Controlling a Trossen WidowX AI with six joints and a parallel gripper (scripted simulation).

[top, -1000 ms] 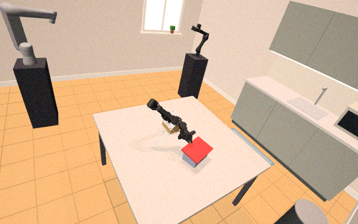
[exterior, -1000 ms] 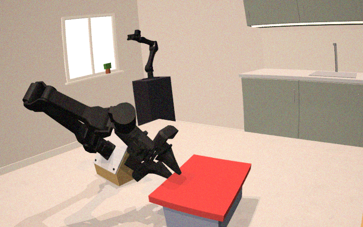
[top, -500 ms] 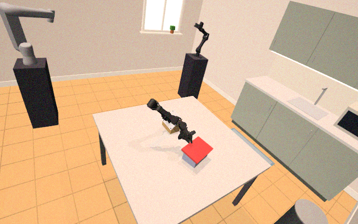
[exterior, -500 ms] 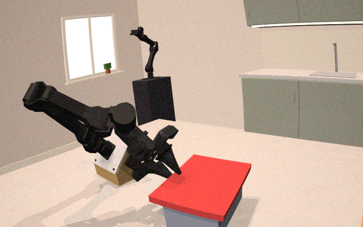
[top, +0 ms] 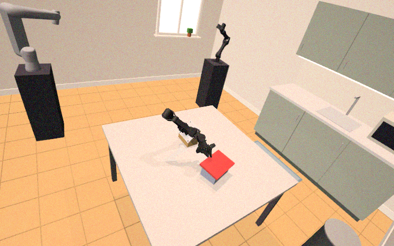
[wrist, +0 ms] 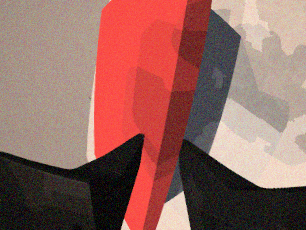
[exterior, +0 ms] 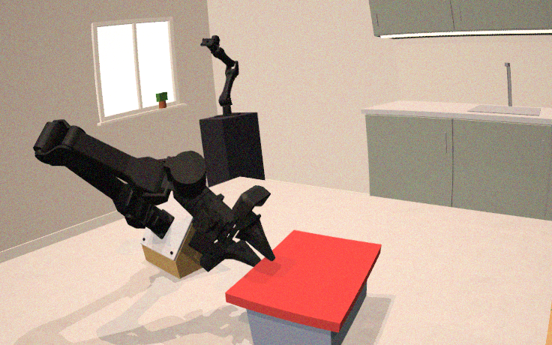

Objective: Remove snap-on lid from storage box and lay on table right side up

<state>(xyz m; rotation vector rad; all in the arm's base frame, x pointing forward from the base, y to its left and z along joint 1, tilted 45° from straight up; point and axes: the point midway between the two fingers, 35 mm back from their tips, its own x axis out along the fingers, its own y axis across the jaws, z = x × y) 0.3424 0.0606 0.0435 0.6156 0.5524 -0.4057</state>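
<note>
Now: the red lid 70 mm ahead of my gripper tip and 30 mm to the left of it. Also, from my gripper tip: storage box (70 mm ahead, 30 mm to the left, 60 mm below).
</note>
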